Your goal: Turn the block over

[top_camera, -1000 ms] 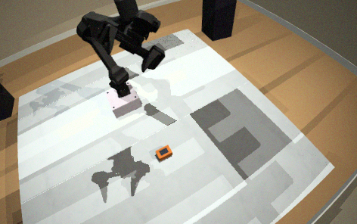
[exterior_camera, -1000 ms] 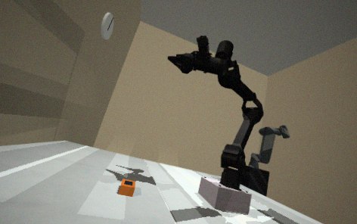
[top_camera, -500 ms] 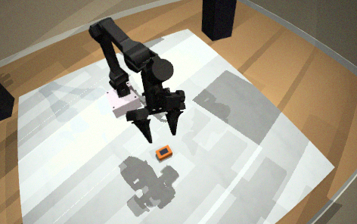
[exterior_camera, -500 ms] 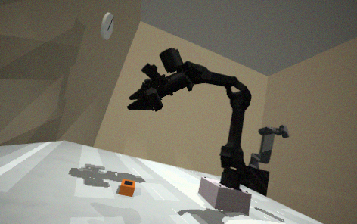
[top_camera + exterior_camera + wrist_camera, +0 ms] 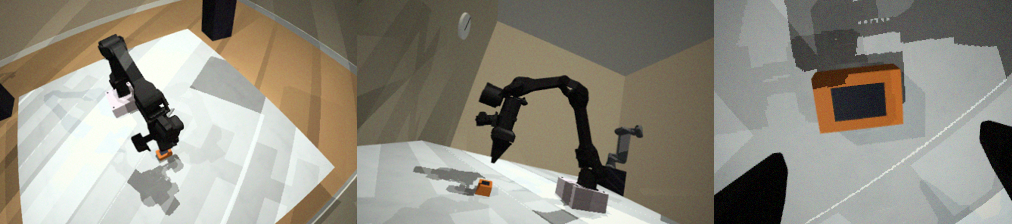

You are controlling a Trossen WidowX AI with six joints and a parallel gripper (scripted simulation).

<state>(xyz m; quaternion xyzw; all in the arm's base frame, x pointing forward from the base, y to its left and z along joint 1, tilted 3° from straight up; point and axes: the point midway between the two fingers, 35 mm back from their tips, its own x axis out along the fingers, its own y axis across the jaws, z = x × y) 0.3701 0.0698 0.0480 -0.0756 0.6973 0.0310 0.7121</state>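
The orange block is 10 mm to the left of my gripper tip and 80 mm below it.
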